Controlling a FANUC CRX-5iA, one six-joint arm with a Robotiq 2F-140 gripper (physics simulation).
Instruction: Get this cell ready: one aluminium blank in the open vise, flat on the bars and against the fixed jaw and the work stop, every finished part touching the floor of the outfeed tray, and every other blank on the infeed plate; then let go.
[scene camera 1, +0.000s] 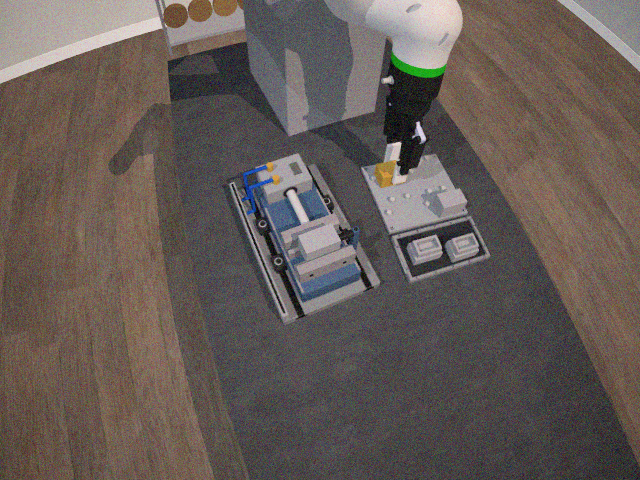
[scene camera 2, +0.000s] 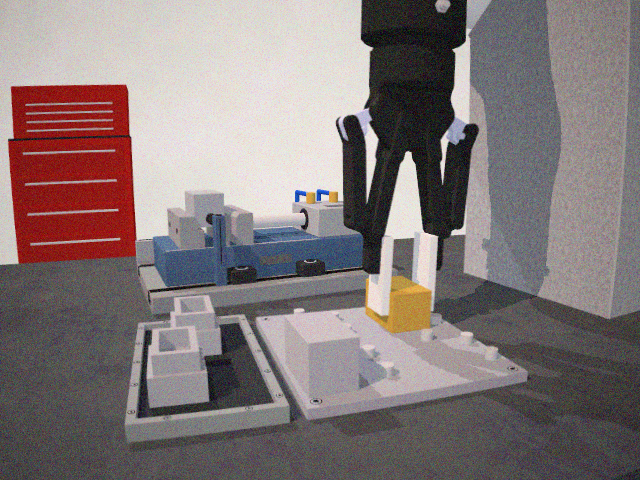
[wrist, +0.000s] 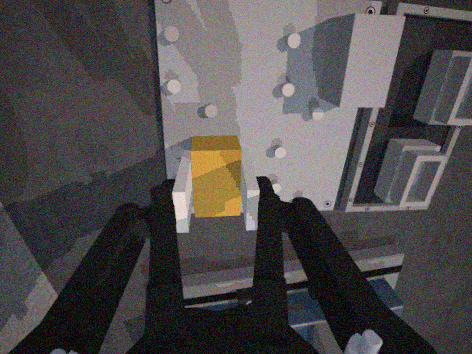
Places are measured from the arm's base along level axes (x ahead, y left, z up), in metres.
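Pixels of known places: gripper, fingertip midpoint: (scene camera 1: 394, 173) (scene camera 2: 400, 308) (wrist: 216, 165).
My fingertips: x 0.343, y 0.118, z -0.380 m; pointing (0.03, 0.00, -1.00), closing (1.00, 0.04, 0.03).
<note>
Ahead of a thing's pixels: the offset from my fingertips to its middle. "spot": to the spot under its first point.
My gripper (scene camera 1: 395, 164) (scene camera 2: 407, 307) (wrist: 216, 165) is shut on a yellow block {dz +0.004, dx +0.000, dy -0.008 m} (scene camera 1: 384, 175) (scene camera 2: 413, 312) (wrist: 216, 175) at the far, vise-side corner of the infeed plate {dz -0.019, dx +0.040, dy +0.037 m} (scene camera 1: 398, 214) (scene camera 2: 449, 366) (wrist: 260, 65). Whether the block touches the plate is unclear. A grey block {dz +0.005, dx +0.103, dy +0.088 m} (scene camera 1: 451, 201) (scene camera 2: 321, 351) (wrist: 372, 60) stands on the plate near the tray. Another grey block {dz +0.077, dx +0.162, dy -0.214 m} (scene camera 1: 319, 241) (scene camera 2: 204, 204) sits between the jaws of the blue vise {dz +0.027, dx +0.092, dy -0.229 m} (scene camera 1: 284, 217) (scene camera 2: 180, 266); its seating is hidden. Two stepped, hollow finished parts {spot: dz +0.005, dx +0.189, dy -0.011 m} (scene camera 1: 424, 249) {spot: dz +0.004, dx +0.205, dy +0.070 m} (scene camera 1: 462, 246) (scene camera 2: 178, 372) (scene camera 2: 199, 315) stand apart in the outfeed tray (scene camera 1: 449, 267) (scene camera 2: 206, 423) (wrist: 361, 164).
Short white pegs (scene camera 1: 389, 212) (scene camera 2: 491, 352) (wrist: 211, 110) rise from the plate. A blue post {dz +0.036, dx +0.151, dy -0.146 m} (scene camera 1: 355, 235) (scene camera 2: 219, 248) with a black tip stands beside the vise. The grey robot pedestal (scene camera 1: 333, 77) (scene camera 2: 578, 155) is behind. A red tool cabinet (scene camera 2: 74, 191) stands at the wall.
</note>
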